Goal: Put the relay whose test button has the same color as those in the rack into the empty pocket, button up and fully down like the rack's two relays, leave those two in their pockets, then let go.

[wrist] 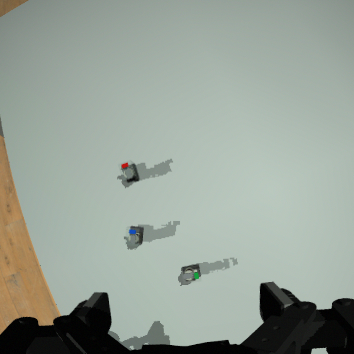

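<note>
A relay with a red button stands left of the middle of the wrist view. A relay with a blue button stands below it in the view. A relay with a green button stands lower and further right. All three have their buttons upward and cast shadows to the right. My gripper is open and empty, high above the table, its fingers at the bottom left and bottom right of the view. The rack, its two relays and its empty pocket do not show in this view.
The relays stand on a pale grey-green table top with a curved edge at the left. A wooden floor shows beyond that edge. A dark shadow lies on the table at the bottom, between the fingers.
</note>
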